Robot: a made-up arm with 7 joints.
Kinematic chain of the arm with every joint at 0, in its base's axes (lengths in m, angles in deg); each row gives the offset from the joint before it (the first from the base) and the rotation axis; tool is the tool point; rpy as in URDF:
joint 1: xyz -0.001 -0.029 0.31 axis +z
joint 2: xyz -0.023 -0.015 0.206 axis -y
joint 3: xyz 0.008 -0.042 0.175 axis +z
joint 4: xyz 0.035 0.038 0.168 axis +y
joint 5: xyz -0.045 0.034 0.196 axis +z
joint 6: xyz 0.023 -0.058 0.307 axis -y
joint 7: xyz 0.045 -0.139 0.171 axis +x
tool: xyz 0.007 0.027 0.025 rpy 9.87 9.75 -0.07
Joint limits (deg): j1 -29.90..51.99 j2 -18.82..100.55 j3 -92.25..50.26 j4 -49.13..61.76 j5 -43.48..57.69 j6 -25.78..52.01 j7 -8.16..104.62
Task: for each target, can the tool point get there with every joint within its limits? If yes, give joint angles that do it. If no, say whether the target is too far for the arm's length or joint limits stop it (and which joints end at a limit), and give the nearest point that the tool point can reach.
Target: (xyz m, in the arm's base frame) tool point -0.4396 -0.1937 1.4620
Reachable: yes | joints 13.17 45.42 22.87 36.03 -6.20 41.61 90.47
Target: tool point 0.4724 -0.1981 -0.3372
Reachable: no: joint limits stop it (at a limit: joint 1, joint 2, joint 4, joint 5, joint 6, joint 7) | nearest point -0.0329 -0.6124 -0.1512 | short by 0.679 m
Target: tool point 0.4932 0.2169 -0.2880
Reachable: no: joint limits stop it (at a limit: joint 1, joint 2, joint 4, joint 5, joint 6, joint 7) | nearest point -0.2843 0.4506 -0.1225 | short by 0.829 m
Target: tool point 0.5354 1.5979 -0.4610
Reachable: no: too far | nearest point -0.2159 0.6908 0.1209 | short by 1.314 m
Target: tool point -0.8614 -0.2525 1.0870
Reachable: yes | joints 5.14 41.49 -6.09 -30.07 21.54 9.95 82.58
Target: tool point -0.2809 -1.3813 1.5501
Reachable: no: too far | nearest point -0.2003 -0.8966 1.1828 | short by 0.614 m
